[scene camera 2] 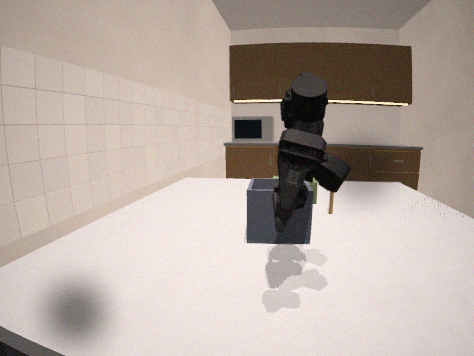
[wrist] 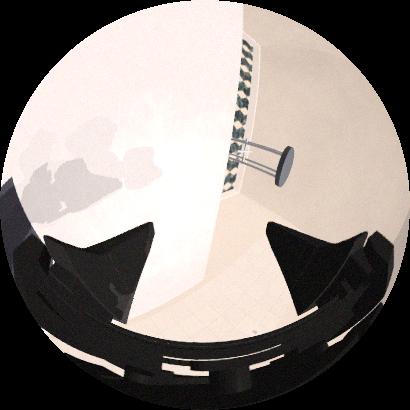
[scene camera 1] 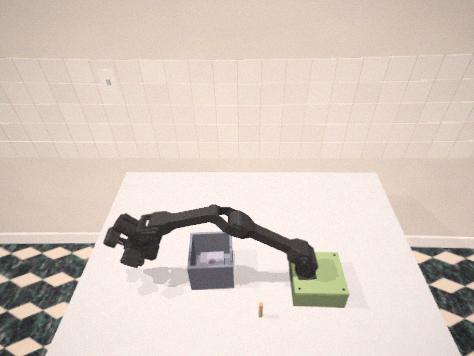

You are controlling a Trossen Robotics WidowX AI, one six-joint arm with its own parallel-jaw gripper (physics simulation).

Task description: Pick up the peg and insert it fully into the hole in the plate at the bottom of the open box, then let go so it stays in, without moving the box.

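Places are measured from the arm's base along level axes (x right, y ahead, z up), in centimetres.
Where they show: gripper, between the fingertips: (scene camera 2: pixel 281 222) (wrist: pixel 211 228) (scene camera 1: pixel 123 250); arm's base, origin of its link: (scene camera 1: pixel 305 271).
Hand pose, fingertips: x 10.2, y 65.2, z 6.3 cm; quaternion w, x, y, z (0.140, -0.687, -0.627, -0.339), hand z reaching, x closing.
Things, the pixels of their top centre, and the offset from my fingertips.
- orange-brown peg, centre of its top: (scene camera 2: pixel 332 191) (scene camera 1: pixel 261 303) dy -47.8, dx -20.9, dz -6.6 cm
- open grey-blue box, centre of its top: (scene camera 2: pixel 279 183) (scene camera 1: pixel 210 248) dy -31.5, dx -1.6, dz -0.8 cm
- pale plate, centre of its top: (scene camera 1: pixel 211 261) dy -31.5, dx -1.6, dz -8.5 cm
The orange-brown peg (scene camera 1: pixel 260 309) (scene camera 2: pixel 331 203) stands upright on the white table, in front and to the right of the box in scene camera 1. The open grey-blue box (scene camera 1: pixel 212 278) (scene camera 2: pixel 260 220) stands left of the arm's base; part of its dark wall shows at the left edge of the wrist view. A pale plate (scene camera 1: pixel 218 255) with a hole shows at the bottom of the box. My gripper (scene camera 1: pixel 129 245) (scene camera 2: pixel 281 226) (wrist: pixel 211 228) is open and empty, raised above the table left of the box in scene camera 1, away from the peg.
The arm stands on a green block (scene camera 1: pixel 332 282) (scene camera 2: pixel 314 192) at the right in scene camera 1. Its links pass above and behind the box. The wrist view shows the table's edge and a round stool (wrist: pixel 285 166) beyond it. A tiled wall stands behind the table.
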